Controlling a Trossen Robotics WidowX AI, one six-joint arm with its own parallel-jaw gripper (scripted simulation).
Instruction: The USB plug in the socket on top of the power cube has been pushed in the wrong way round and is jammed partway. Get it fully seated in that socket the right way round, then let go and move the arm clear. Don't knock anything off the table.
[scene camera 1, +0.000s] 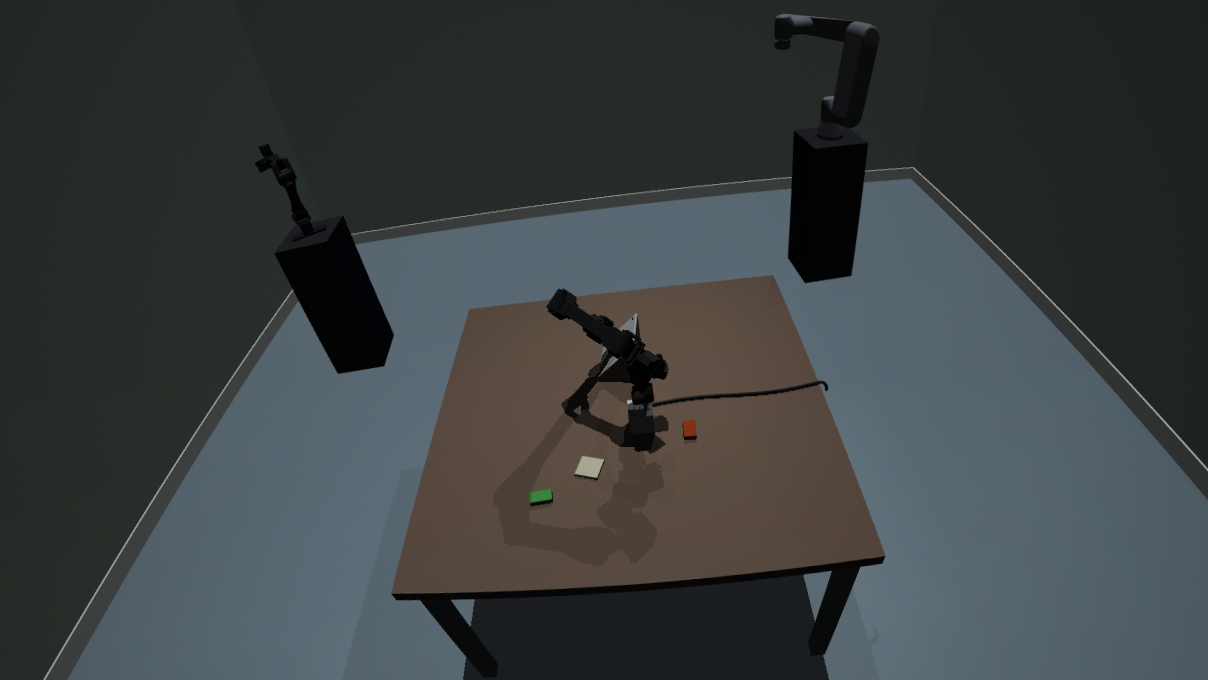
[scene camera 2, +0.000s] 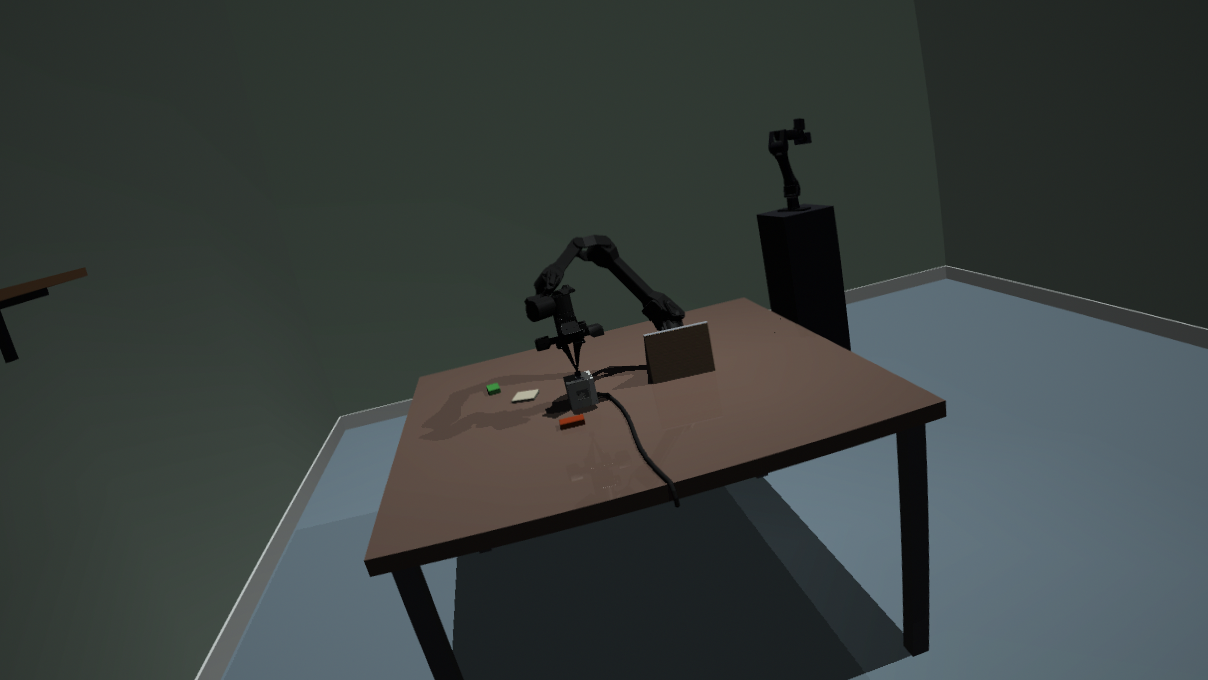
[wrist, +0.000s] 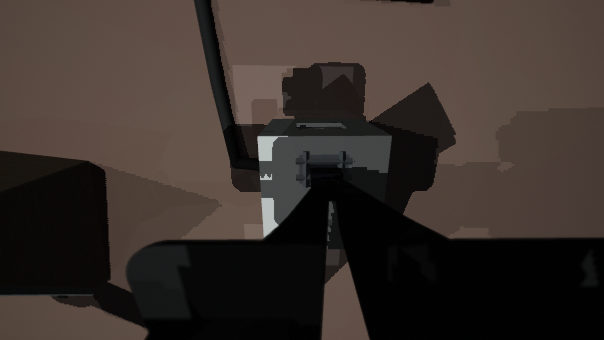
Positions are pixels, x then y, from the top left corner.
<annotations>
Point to my gripper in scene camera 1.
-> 645, 398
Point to my gripper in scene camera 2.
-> At 576, 367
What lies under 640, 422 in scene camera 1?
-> A power cube.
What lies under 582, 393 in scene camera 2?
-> A power cube.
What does my gripper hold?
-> A dark USB plug.
</annotations>
